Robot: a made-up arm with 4 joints.
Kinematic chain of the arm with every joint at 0, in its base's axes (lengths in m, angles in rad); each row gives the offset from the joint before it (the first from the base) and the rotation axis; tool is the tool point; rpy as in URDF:
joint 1: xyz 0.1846 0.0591 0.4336 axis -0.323 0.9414 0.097
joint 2: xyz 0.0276 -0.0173 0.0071 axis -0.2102 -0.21 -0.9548
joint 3: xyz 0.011 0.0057 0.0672 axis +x
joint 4: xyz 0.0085 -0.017 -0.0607 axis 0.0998 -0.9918 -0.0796
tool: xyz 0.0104 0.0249 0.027 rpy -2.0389 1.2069 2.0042
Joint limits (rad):
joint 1: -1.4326..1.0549
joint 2: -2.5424..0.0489
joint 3: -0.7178..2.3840
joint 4: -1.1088..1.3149
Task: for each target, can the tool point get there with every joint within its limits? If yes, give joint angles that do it. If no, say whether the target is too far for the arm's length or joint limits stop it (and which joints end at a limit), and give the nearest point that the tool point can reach.
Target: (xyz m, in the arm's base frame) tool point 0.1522 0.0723 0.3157
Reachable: no: joint limits stop it (at a limit: joint 1, joint 3, joint 4) | nearest point 0.2212 0.0801 0.3814 | short by 0.096 m
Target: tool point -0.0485 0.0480 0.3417
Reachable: no: too far | nearest point 0.0770 0.0300 0.4454 | short by 0.164 m
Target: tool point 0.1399 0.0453 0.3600
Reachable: no: joint limits stop it (at a limit: joint 1, joint 2, joint 4) | nearest point 0.1332 0.0386 0.4213 | short by 0.062 m
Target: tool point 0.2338 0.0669 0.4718
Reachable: yes | joints -0.0471 -0.9417 -0.2370 -0.0869
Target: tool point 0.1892 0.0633 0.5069
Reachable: yes | joints -0.1906 -0.7573 1.1389 0.9519
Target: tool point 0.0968 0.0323 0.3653
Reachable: no: joint limits stop it (at a limit: joint 1, joint 4) | nearest point 0.1124 0.0283 0.4224 | short by 0.059 m
